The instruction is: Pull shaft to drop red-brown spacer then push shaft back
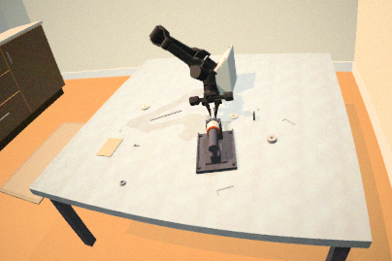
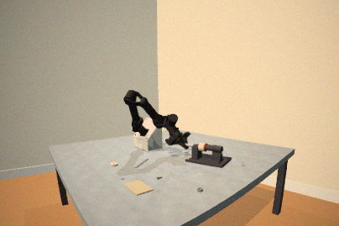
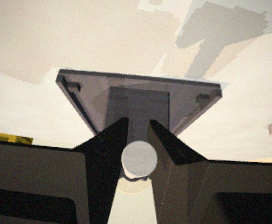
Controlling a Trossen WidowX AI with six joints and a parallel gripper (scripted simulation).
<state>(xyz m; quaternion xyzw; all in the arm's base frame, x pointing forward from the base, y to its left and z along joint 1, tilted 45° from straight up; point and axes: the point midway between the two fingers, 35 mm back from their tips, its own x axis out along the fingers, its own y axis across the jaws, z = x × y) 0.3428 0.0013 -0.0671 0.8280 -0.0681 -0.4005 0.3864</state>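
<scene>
Right now the pale spacer is 100 mm ahead of my gripper tip, 20 mm to the left of it and 20 mm above it. Also, from my gripper tip: tan card 140 mm ahead, 460 mm to the right, 50 mm below; thin rod 110 mm behind, 270 mm to the right, 50 mm below; white spacer 110 mm ahead, 20 mm to the left, 20 mm above.
</scene>
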